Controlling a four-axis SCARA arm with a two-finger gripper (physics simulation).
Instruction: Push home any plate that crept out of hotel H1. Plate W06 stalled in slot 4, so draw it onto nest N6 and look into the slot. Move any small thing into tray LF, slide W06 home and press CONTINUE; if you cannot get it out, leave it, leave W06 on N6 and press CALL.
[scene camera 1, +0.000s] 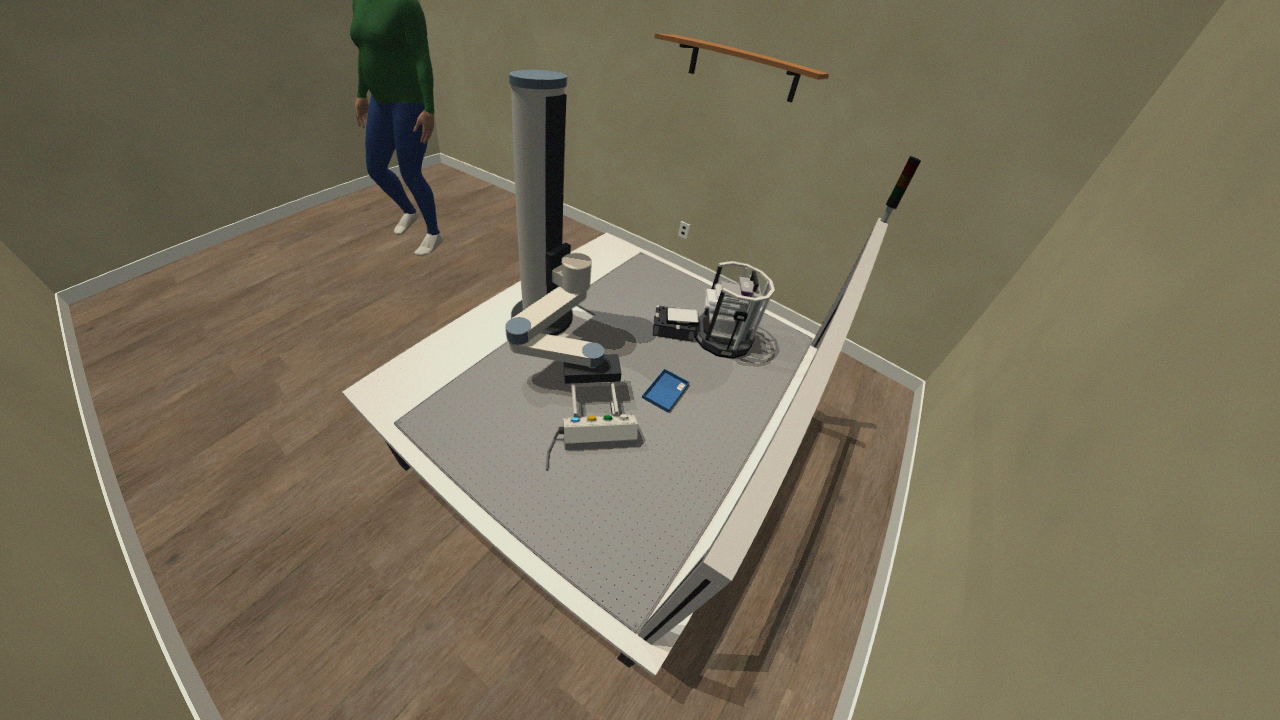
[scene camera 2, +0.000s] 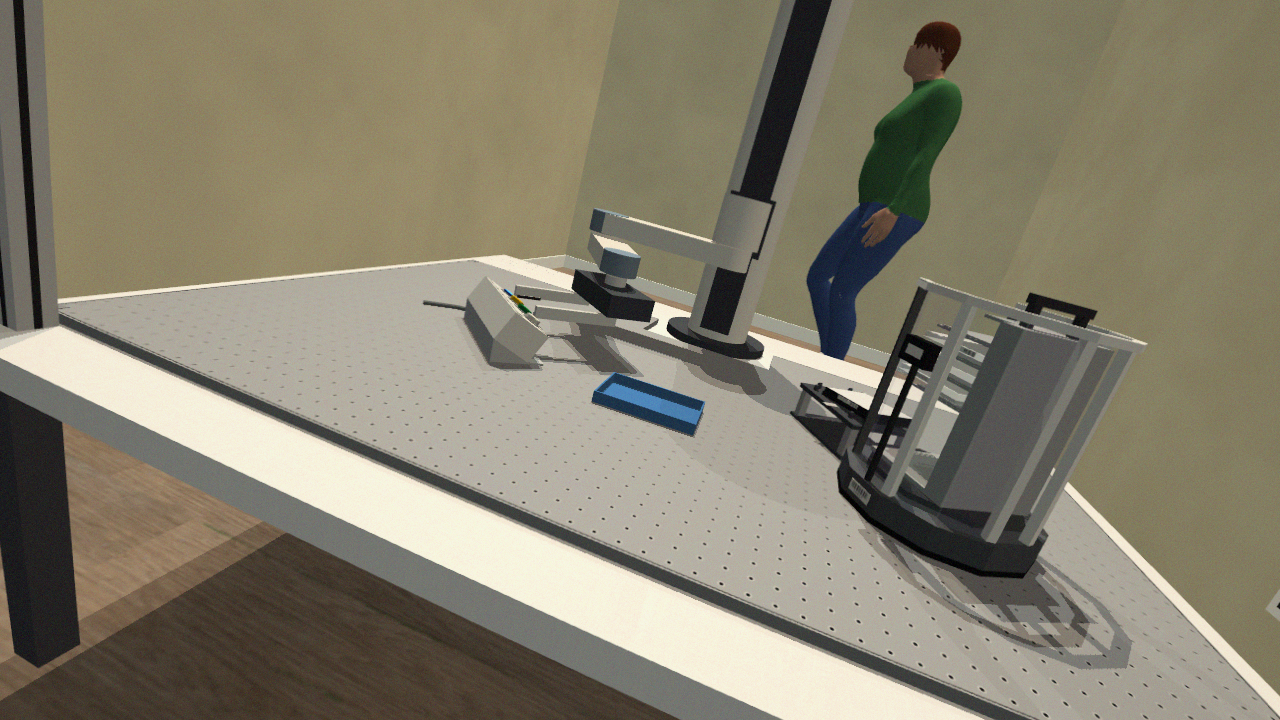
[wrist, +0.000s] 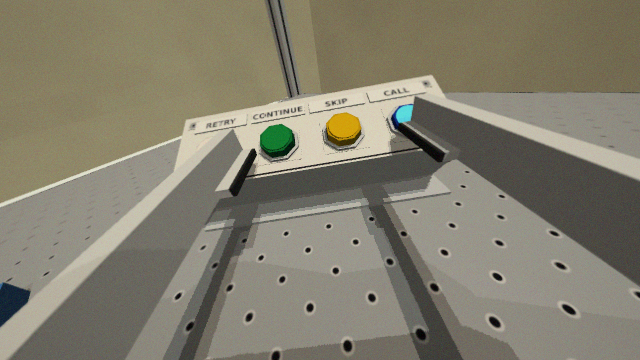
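Seen in the pictures: gripper, fingertip midpoint: (scene camera 1: 596, 414) (scene camera 2: 524, 300) (wrist: 324, 127); arm's base, origin of the base link: (scene camera 2: 714, 340).
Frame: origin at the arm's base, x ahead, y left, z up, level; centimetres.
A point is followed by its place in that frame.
My gripper (scene camera 1: 596, 413) @[z 8.5, x 50.9, y -28.7 cm] (scene camera 2: 528, 302) @[z 8.5, x 50.9, y -28.7 cm] (wrist: 324, 127) @[z 8.5, x 50.9, y -28.7 cm] is open and empty, with its fingertips over the white button box (scene camera 1: 601, 431) @[z 8.0, x 55.8, y -32.2 cm] (scene camera 2: 503, 333) @[z 6.1, x 63.9, y -24.8 cm] (wrist: 310, 145) @[z 7.1, x 52.1, y -28.3 cm]. In the wrist view the right fingertip is at the CALL button (wrist: 403, 116) @[z 8.0, x 47.3, y -33.4 cm], which glows light blue and is partly hidden by the finger. The CONTINUE button (wrist: 277, 141) @[z 8.0, x 53.6, y -26.5 cm] is green and lies between the fingers. A white plate (scene camera 1: 682, 315) @[z 9.2, x 47.0, y 30.7 cm] lies on the black nest (scene camera 1: 663, 328) @[z 1.8, x 42.0, y 26.7 cm] (scene camera 2: 827, 404) @[z 7.2, x 48.7, y 25.0 cm] beside the round hotel (scene camera 1: 726, 345) @[z 6.9, x 68.1, y 30.1 cm] (scene camera 2: 948, 537) @[z 4.5, x 75.3, y 39.0 cm]. The slot's inside cannot be made out. The blue tray (scene camera 1: 664, 392) @[z 1.5, x 60.3, y -1.6 cm] (scene camera 2: 648, 407) @[z 1.5, x 61.1, y -0.6 cm] bears a small pale patch in scene camera 1.
The yellow SKIP button (wrist: 343, 128) @[z 8.1, x 50.2, y -29.9 cm] is between the fingers. A cable leaves the box's side. The arm's column (scene camera 1: 539, 197) @[z 55.2, x 5.6, y -5.1 cm] (scene camera 2: 778, 116) @[z 52.9, x 7.7, y 0.0 cm] stands at the table's edge. A long white panel (scene camera 1: 787, 429) @[z 62.0, x 97.7, y -44.4 cm] runs along the opposite side, with a signal tower (scene camera 1: 904, 183) @[z 77.2, x 98.8, y 66.1 cm]. A person (scene camera 1: 393, 116) (scene camera 2: 908, 152) stands beyond the table.
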